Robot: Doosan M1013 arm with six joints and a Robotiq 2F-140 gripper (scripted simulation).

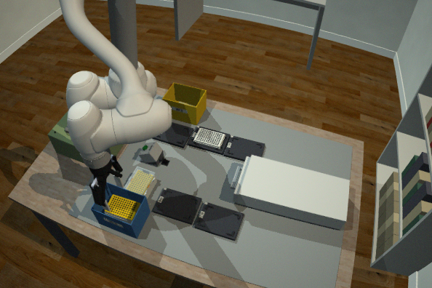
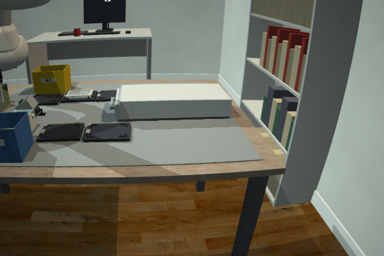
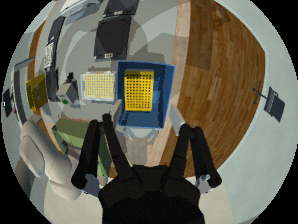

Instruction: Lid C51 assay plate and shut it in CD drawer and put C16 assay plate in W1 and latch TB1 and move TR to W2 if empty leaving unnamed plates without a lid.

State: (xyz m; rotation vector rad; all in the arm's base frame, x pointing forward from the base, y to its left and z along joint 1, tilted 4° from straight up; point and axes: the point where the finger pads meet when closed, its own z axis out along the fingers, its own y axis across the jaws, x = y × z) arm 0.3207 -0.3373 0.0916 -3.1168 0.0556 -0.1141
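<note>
My gripper is now 320 mm to the right of the green key DONE, 120 mm above it and 40 mm past it. Also, from my hand: blue bin W2: 150 mm below, 10 mm to the left; lid park: 490 mm to the left, 180 mm below, 20 mm ahead; tip rack TR: 140 mm below, 20 mm to the left, 10 mm behind.
</note>
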